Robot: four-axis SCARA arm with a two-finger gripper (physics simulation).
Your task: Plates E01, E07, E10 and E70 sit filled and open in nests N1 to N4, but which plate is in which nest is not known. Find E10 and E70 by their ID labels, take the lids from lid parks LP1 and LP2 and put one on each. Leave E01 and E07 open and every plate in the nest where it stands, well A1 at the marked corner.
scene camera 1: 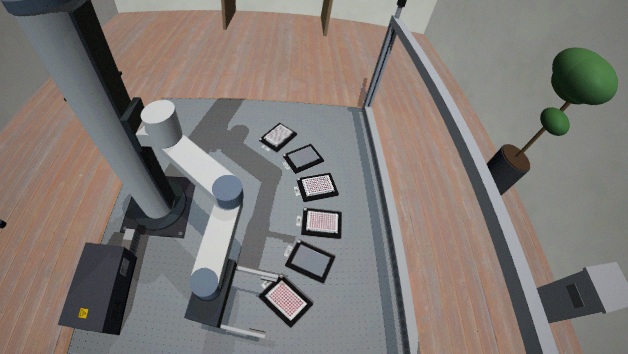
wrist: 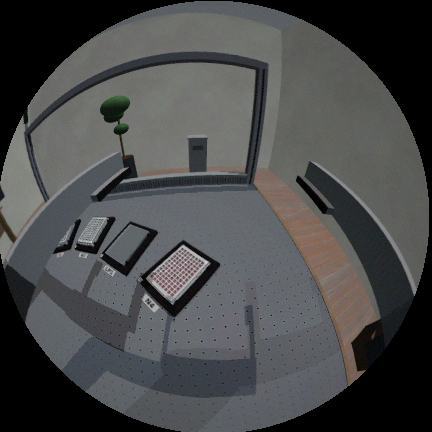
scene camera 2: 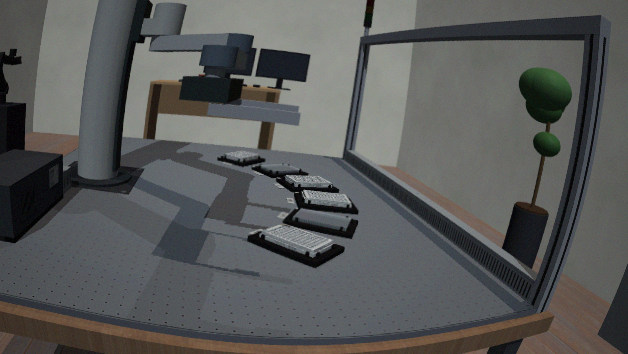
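Where they show: gripper, fingertip midpoint: (scene camera 1: 271, 306) (wrist: 212, 157) (scene camera 2: 298, 114); arm's base at its link origin: (scene camera 1: 160, 205) (scene camera 2: 97, 179).
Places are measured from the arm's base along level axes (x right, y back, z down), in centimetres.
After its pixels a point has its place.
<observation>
My gripper (scene camera 1: 271, 306) {x 44.0, y -52.1, z -28.3 cm} (scene camera 2: 299, 114) {x 44.0, y -52.1, z -28.3 cm} (wrist: 212, 157) {x 44.0, y -52.1, z -28.3 cm} is open and empty, raised above the table, fingers wide apart beside nest N4. A filled, open plate (scene camera 1: 286, 298) {x 37.1, y -57.0, z -3.3 cm} (scene camera 2: 297, 240) {x 39.8, y -56.3, z -3.8 cm} (wrist: 179, 272) {x 38.2, y -56.1, z -3.8 cm} sits in N4, whose tag is readable in the wrist view. Beside it, a grey lid (scene camera 1: 311, 261) {x 22.5, y -66.5, z -3.1 cm} (scene camera 2: 322, 220) {x 24.1, y -65.6, z -3.1 cm} (wrist: 129, 244) {x 23.5, y -65.2, z -3.1 cm} lies in lid park LP2. Farther along stand two open plates, one (scene camera 1: 321, 221) {x 5.3, y -71.0, z -3.6 cm} (scene camera 2: 326, 199) {x 9.0, y -70.5, z -4.0 cm} (wrist: 93, 231) {x 7.0, y -70.2, z -3.7 cm} nearer and one (scene camera 1: 318, 185) {x -12.5, y -70.5, z -3.7 cm} (scene camera 2: 307, 181) {x -9.7, y -69.5, z -3.9 cm} (wrist: 66, 237) {x -8.0, y -67.5, z -3.6 cm} beyond, then another lid (scene camera 1: 303, 157) {x -28.7, y -64.1, z -3.1 cm} (scene camera 2: 280, 169) {x -26.4, y -63.9, z -3.1 cm} and a far open plate (scene camera 1: 278, 135) {x -42.1, y -51.5, z -3.3 cm} (scene camera 2: 241, 156) {x -38.3, y -50.9, z -3.8 cm}. No plate ID label is legible.
The arm column (scene camera 1: 110, 115) {x 4.8, y -5.7, z -57.5 cm} (scene camera 2: 105, 90) {x 7.0, y -2.7, z -28.1 cm} stands at the left, with a dark control box (scene camera 1: 100, 287) {x 40.7, y 8.3, z -12.8 cm} (scene camera 2: 30, 190) {x 45.7, y 3.4, z -9.3 cm} near its base. A grey frame (scene camera 1: 465, 165) {x 16.6, y -100.4, z -58.6 cm} (scene camera 2: 480, 31) {x 29.2, y -100.4, z -59.4 cm} (wrist: 261, 120) {x 71.6, y -100.4, z -32.7 cm} runs along the table's right side. The six holders form an arc on the perforated table top (scene camera 1: 345, 320) {x 45.4, y -78.5, z -1.3 cm}.
</observation>
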